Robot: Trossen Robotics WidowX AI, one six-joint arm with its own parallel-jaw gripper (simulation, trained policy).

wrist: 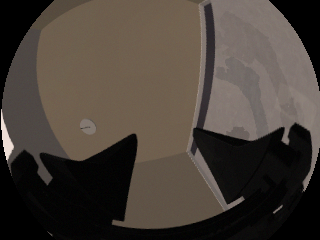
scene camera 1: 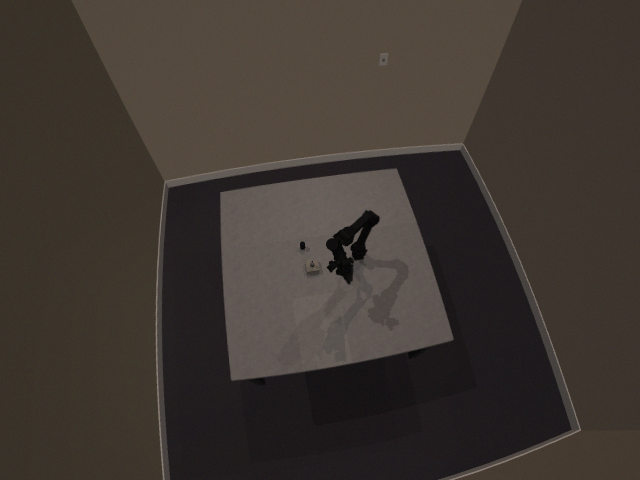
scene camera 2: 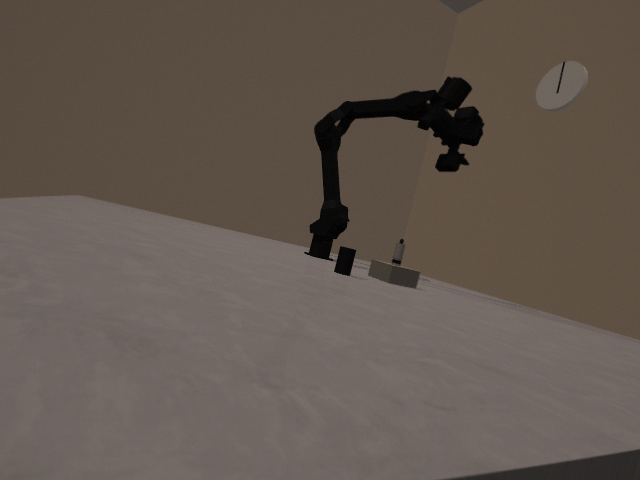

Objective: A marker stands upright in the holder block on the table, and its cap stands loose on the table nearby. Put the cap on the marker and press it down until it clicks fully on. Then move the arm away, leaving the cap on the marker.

Observation:
In view: my gripper (scene camera 2: 470, 155) and a holder block (scene camera 2: 391, 274).
My gripper shows as well in the wrist view (wrist: 165, 135).

